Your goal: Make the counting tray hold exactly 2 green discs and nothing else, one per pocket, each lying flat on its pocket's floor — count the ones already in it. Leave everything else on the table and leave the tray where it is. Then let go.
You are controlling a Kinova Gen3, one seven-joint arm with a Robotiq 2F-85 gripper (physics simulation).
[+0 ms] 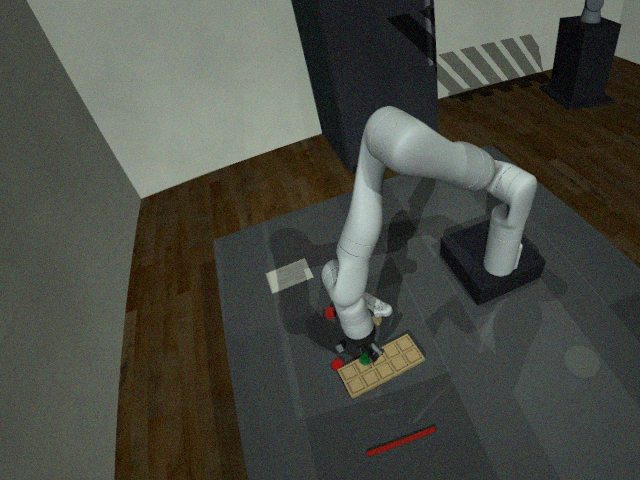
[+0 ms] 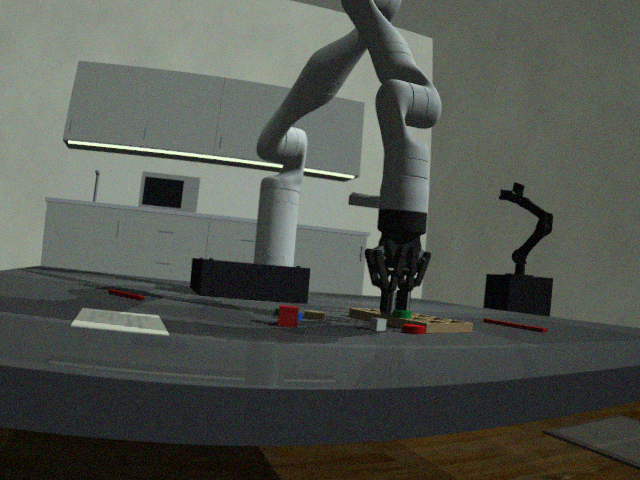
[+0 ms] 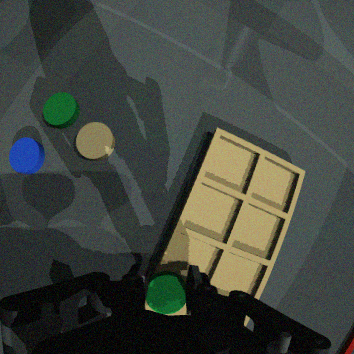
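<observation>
My gripper (image 1: 366,352) (image 2: 394,307) (image 3: 168,273) is shut on a green disc (image 1: 364,359) (image 2: 402,313) (image 3: 166,294). The disc looks roughly level, just above the near-side row of the wooden counting tray (image 1: 355,385) (image 2: 454,327) (image 3: 230,162). Its exact height over the pocket floor cannot be told. The tray has two rows of square pockets; those in plain sight are empty, and the ones under the fingers are partly hidden. A second green disc (image 2: 278,311) (image 3: 61,109) lies on the table, beside a tan disc (image 1: 377,320) (image 2: 314,314) (image 3: 95,140) and a blue disc (image 2: 300,316) (image 3: 26,155).
A red disc (image 1: 337,364) (image 2: 413,329) lies against or close to the tray's corner. A pale cube (image 1: 339,347) (image 2: 378,324) and a red cube (image 1: 329,312) (image 2: 287,316) stand nearby. A white card (image 1: 289,275) (image 2: 119,321) and a red bar (image 1: 401,441) (image 2: 514,324) lie farther off.
</observation>
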